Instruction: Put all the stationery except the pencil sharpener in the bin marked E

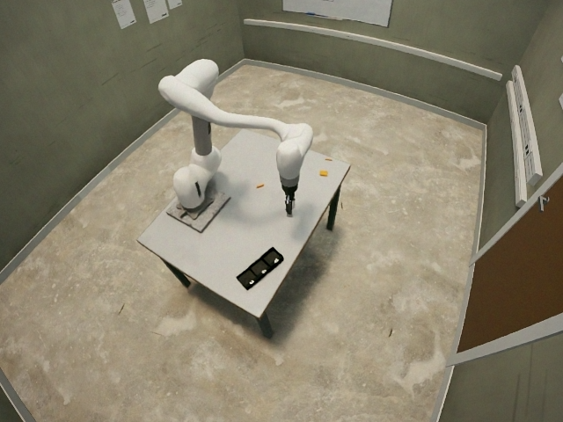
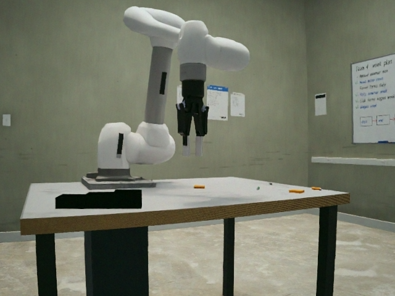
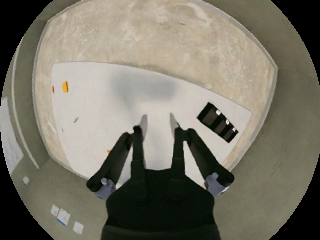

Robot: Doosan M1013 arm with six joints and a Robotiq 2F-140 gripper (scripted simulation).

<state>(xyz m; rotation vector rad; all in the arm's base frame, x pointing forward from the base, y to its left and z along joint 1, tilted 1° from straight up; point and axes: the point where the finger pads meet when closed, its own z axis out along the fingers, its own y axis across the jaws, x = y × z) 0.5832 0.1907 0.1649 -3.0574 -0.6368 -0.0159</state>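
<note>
My hand is 60 mm past the orange object, 470 mm to the right of it and 180 mm above it. Round my hand: black bin (10 mm ahead, 300 mm to the right, 160 mm below); green piece (210 mm behind, 380 mm to the left, 180 mm below).
</note>
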